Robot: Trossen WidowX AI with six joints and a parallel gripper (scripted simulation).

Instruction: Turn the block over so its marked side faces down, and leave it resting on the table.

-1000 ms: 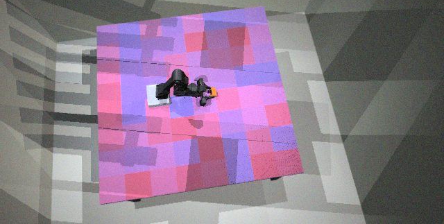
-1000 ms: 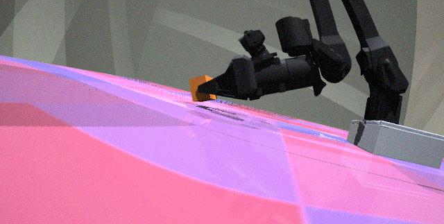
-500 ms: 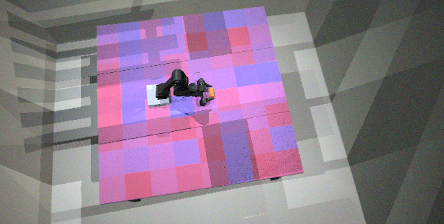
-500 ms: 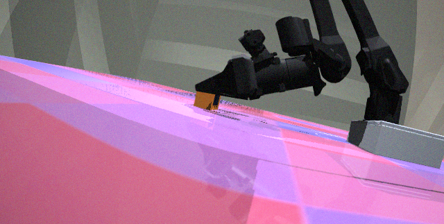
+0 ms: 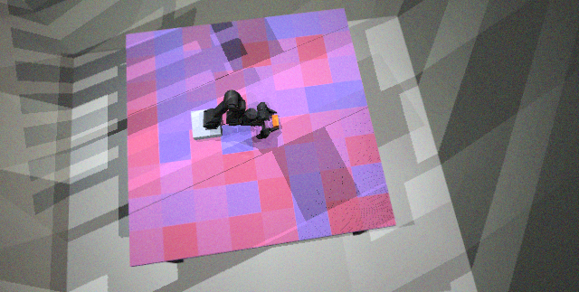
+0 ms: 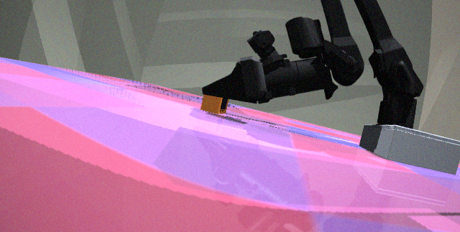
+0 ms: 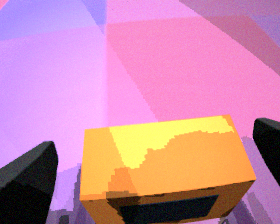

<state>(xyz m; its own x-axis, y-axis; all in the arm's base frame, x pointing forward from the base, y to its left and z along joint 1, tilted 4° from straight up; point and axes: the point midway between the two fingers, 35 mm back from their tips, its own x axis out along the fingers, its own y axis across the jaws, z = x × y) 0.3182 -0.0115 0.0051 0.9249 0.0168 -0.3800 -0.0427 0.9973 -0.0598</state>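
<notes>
My gripper tip is now 2 cm past the orange block and 1 cm above it.
</notes>
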